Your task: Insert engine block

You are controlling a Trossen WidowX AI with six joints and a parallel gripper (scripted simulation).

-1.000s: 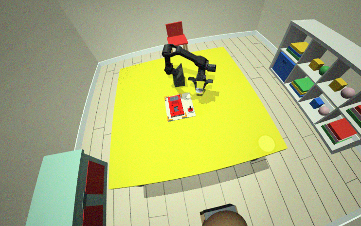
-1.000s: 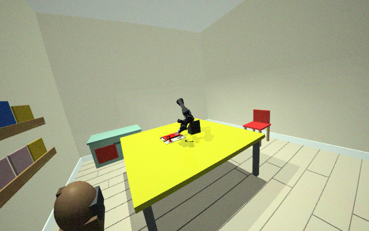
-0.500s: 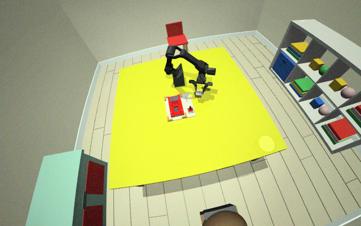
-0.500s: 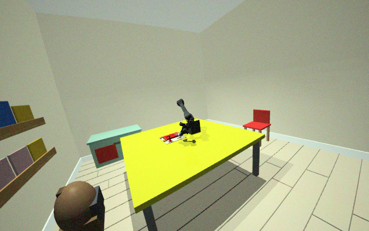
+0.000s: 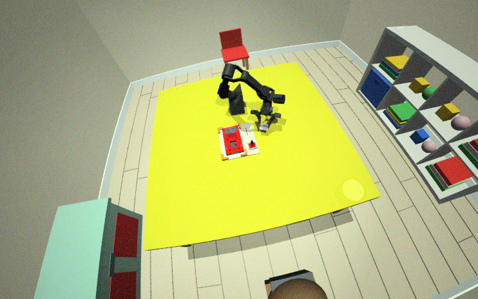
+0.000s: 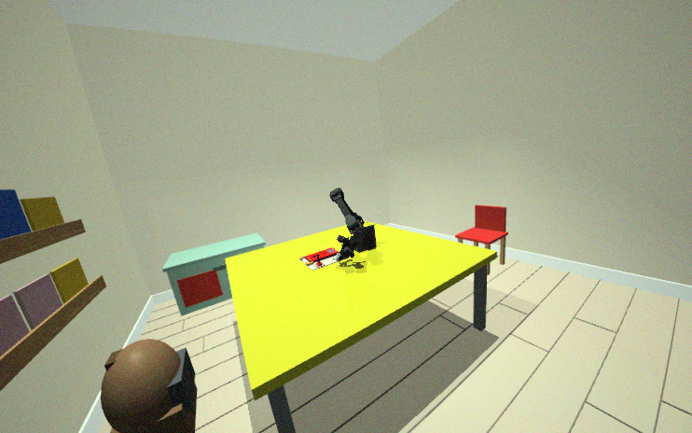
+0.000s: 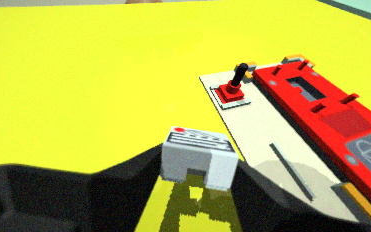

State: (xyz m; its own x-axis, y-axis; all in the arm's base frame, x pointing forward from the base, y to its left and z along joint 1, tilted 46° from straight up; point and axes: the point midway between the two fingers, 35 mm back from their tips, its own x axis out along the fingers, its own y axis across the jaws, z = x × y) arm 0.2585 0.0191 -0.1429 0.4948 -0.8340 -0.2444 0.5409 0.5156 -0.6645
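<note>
Right now the engine block is 10 mm behind my gripper tip.
</note>
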